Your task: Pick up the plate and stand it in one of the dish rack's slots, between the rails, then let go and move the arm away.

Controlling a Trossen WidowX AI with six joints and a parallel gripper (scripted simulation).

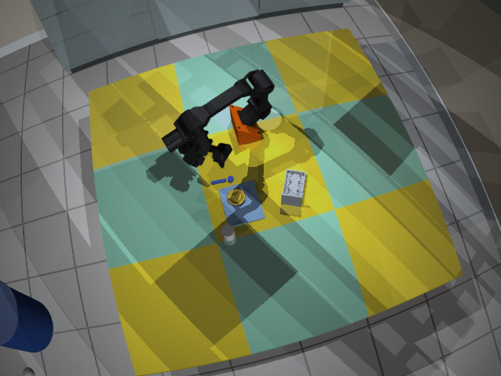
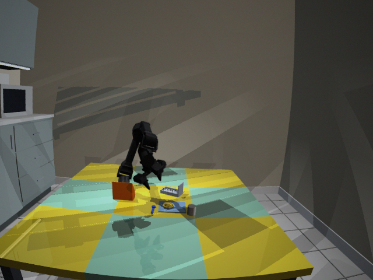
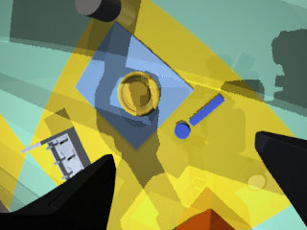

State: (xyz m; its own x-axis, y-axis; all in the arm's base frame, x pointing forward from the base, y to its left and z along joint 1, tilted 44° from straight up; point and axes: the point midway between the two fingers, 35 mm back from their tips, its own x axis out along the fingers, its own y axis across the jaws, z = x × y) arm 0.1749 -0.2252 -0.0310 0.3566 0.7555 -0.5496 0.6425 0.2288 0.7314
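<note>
The round yellow plate lies 70 mm ahead of my gripper tip, 50 mm to the left of it and 140 mm below it. From my gripper tip the other things lie so: white cup: 200 mm ahead, 20 mm to the right, 130 mm below; then blue mat: 100 mm ahead, 60 mm to the left, 150 mm below; then blue spoon: 10 mm behind, 30 mm to the left, 150 mm below.
</note>
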